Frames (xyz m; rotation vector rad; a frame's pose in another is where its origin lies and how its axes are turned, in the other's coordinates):
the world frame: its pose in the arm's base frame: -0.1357 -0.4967 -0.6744 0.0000 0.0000 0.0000
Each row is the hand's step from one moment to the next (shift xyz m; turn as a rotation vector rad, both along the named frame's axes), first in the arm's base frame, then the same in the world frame.
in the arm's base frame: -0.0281 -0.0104 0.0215 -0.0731 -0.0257 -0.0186
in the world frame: -0.0281 -0.0104 0.0215 -0.0731 -0.0257 -0.0186
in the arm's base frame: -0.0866 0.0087 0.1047 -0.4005 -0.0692 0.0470
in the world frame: -0.0866 0.0087 0.1047 -0.4005 -0.0692 0.0470
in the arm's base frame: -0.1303 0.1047 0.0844 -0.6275 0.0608 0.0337
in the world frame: -0.1303 0.1047 0.0844 -0.6275 0.0608 0.0337
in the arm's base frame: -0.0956 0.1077 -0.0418 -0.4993 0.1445 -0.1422
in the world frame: -0.0956 0.1077 -0.0418 -0.4993 0.1445 -0.1422
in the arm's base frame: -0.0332 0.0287 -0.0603 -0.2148 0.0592 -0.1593
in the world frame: -0.0332 0.0287 -0.0603 -0.2148 0.0592 -0.1593
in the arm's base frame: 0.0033 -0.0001 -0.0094 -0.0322 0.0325 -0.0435
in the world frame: 0.0033 -0.0001 -0.0094 -0.0322 0.0325 -0.0435
